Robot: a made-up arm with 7 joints.
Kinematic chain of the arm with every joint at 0, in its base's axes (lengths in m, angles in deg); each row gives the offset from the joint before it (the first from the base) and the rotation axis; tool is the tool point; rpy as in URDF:
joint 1: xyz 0 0 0.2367 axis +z
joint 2: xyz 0 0 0 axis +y
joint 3: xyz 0 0 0.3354 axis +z
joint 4: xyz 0.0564 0 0 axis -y
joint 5: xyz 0.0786 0 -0.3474 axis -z
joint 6: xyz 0 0 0 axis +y
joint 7: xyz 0.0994 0 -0.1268 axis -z
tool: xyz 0 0 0 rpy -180 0 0
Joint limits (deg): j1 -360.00..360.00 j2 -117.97..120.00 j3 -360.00..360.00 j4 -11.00..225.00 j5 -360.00..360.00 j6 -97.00..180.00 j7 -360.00..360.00
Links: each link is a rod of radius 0.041 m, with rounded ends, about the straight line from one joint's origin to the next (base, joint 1, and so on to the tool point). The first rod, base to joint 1, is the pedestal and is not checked.
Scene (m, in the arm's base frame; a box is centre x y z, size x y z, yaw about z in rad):
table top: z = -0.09
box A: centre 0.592 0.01 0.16 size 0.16 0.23 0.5 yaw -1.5
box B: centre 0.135 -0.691 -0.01 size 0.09 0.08 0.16 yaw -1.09
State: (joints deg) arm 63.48 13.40 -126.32 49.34 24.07 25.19 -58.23
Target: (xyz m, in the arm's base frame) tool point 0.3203 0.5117 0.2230
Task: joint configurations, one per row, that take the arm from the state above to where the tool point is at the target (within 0.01 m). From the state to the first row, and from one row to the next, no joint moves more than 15 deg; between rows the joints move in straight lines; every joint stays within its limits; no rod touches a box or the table.
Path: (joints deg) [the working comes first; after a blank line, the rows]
Joints at the target: 112.92 42.34 -60.66 65.36 20.11 26.74 -58.23
Straight joint move there: touches box A.

1: 74.66 20.09 -118.07 55.94 24.21 24.79 -63.02
2: 85.84 26.78 -109.81 62.53 24.35 24.39 -67.80
3: 97.02 33.47 -101.56 69.13 24.48 23.99 -72.59
4: 102.32 36.42 -87.93 67.87 23.03 24.91 -67.80
5: 107.62 39.38 -74.29 66.62 21.57 25.83 -63.02
6: 112.92 42.34 -60.66 65.36 20.11 26.74 -58.23

